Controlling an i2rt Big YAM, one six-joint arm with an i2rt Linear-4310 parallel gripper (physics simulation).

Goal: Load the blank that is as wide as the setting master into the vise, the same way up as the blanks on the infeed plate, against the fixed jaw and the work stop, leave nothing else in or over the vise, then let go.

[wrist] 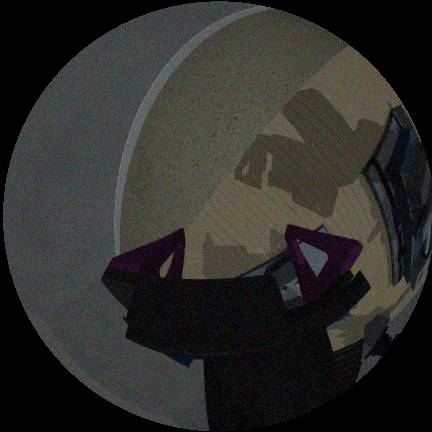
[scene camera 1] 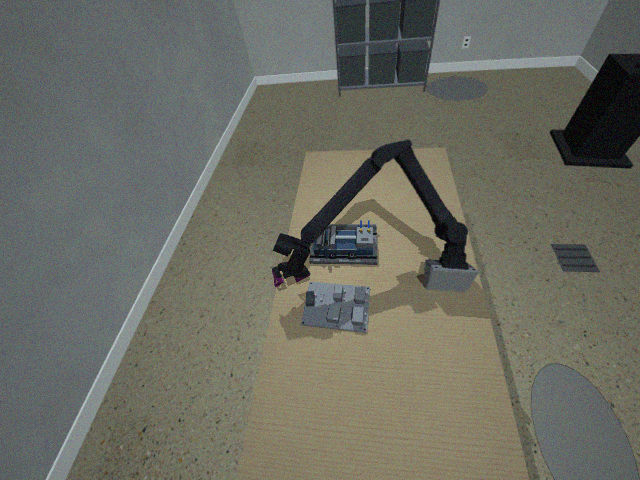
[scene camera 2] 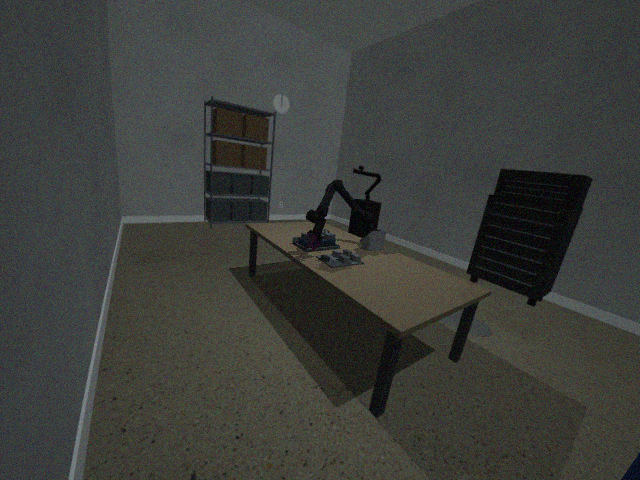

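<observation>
My gripper is open and empty, its magenta fingers wide apart. It hangs near the table's left edge in scene camera 1, off the vise's near left corner and above and left of the infeed plate. The blue and grey vise stands on a dark base; the arm partly covers its left end, and its jaw contents cannot be made out. The grey infeed plate carries several grey blocks, including one block at its near right, and a darker block at its far left. Which is the setting master is unclear.
A grey block with two blue pins stands at the vise's right end. The arm's grey base stands right of the vise and plate on the wooden table. The forearm reaches over the vise's left end.
</observation>
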